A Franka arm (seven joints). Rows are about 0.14 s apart.
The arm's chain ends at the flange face. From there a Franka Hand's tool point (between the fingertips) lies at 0.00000 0.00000 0.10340 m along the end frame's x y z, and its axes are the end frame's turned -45 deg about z.
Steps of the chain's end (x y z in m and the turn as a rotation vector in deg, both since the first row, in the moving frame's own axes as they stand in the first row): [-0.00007, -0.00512, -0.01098, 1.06, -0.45, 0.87]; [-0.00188, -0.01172, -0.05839, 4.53, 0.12, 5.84]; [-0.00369, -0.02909, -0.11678, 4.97, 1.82, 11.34]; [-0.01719, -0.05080, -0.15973, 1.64, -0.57, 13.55]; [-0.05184, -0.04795, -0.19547, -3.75, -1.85, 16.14]
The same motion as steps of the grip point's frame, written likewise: [0.00436, -0.00559, -0.01100, 1.07, 0.43, 0.87]; [0.01316, -0.01493, -0.05871, 3.12, 3.29, 5.84]; [0.02695, -0.02631, -0.11722, 2.23, 4.80, 11.34]; [0.02545, -0.05071, -0.15978, 1.56, 0.76, 13.55]; [-0.01014, -0.06917, -0.19574, -1.34, -3.96, 16.14]
